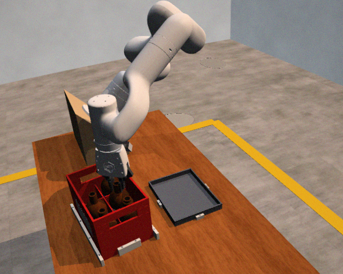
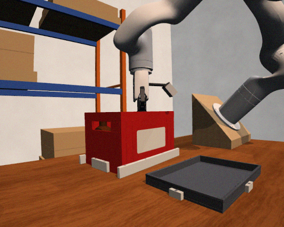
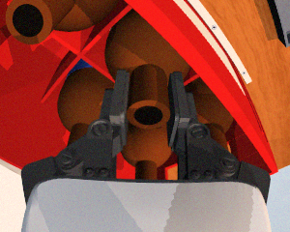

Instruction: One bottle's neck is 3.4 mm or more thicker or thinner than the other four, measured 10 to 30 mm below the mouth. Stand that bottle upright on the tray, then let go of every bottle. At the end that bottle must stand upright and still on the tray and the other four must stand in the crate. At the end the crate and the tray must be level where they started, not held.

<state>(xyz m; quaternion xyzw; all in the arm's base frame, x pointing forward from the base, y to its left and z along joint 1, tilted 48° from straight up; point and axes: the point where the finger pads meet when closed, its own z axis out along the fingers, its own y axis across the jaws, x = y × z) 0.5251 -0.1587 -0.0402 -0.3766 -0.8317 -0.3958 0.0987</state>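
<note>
The red crate lies 4 cm to the right of my hand and 7 cm below it. Also, from my hand: dark grey tray (3 cm ahead, 24 cm to the left, 15 cm below); brown bottle (10 cm ahead, 9 cm to the right, 7 cm below).
</note>
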